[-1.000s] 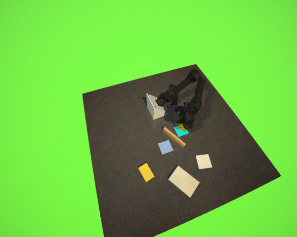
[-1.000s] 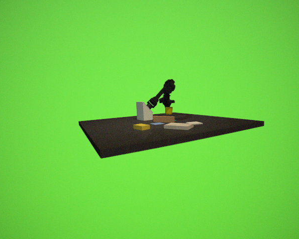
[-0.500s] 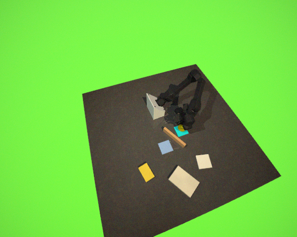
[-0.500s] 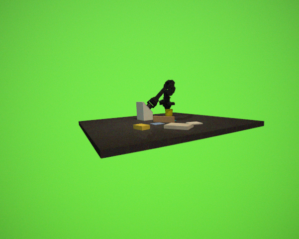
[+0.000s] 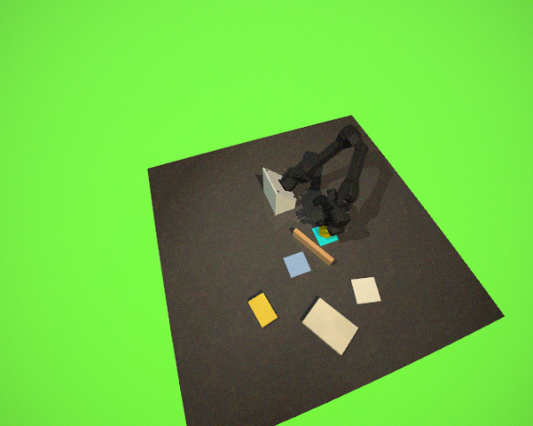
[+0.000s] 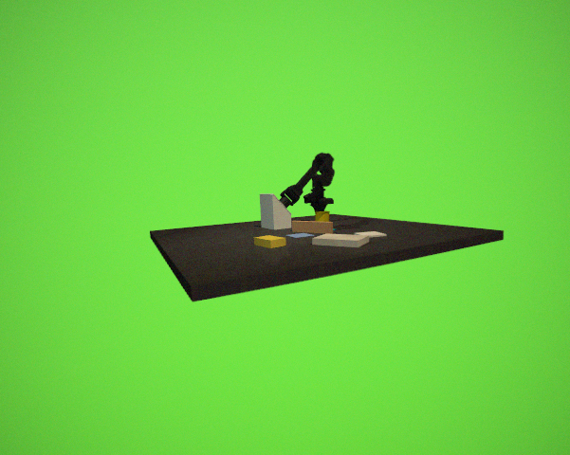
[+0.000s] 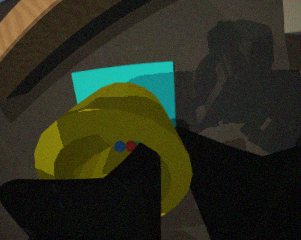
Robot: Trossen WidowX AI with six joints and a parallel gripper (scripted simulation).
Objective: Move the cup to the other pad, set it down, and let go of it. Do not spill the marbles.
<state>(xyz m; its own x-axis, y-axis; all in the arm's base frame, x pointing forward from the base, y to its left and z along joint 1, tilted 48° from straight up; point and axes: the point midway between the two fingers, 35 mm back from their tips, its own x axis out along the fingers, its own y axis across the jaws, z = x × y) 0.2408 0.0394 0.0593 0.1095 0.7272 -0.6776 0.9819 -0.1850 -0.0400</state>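
My gripper tip is 30 mm short of the cyan pad and 60 mm above it. Also, from my gripper tip: wooden bar: 60 mm ahead, 100 mm to the right, 40 mm below; then light blue pad: 90 mm ahead, 200 mm to the right, 60 mm below; then yellow cup: 20 mm ahead.
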